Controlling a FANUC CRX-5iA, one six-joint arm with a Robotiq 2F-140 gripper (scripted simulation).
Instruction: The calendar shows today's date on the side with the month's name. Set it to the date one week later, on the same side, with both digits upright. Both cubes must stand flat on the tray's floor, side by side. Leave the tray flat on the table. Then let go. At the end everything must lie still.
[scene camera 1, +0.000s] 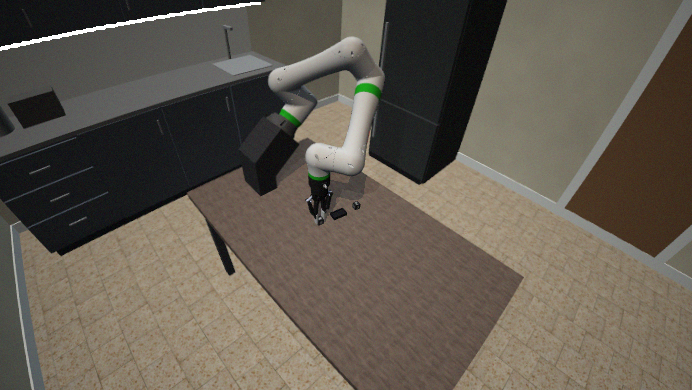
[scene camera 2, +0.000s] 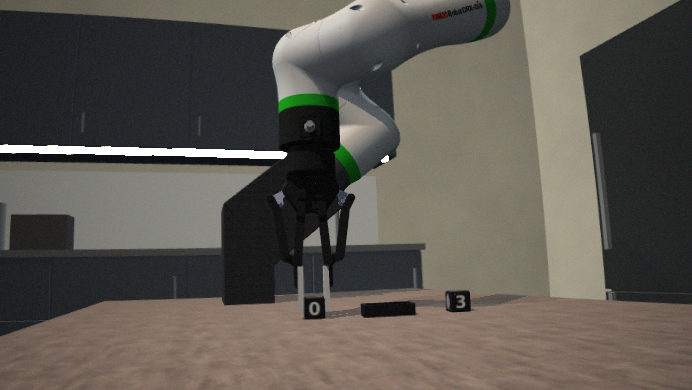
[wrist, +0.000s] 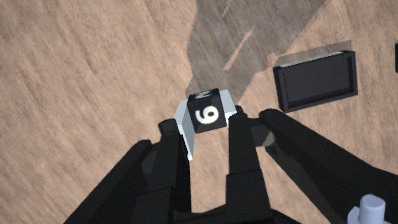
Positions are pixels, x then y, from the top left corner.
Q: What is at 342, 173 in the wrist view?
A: The gripper.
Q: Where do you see the gripper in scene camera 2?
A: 314, 311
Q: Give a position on a black tray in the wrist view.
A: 303, 84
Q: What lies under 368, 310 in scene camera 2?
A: A black tray.
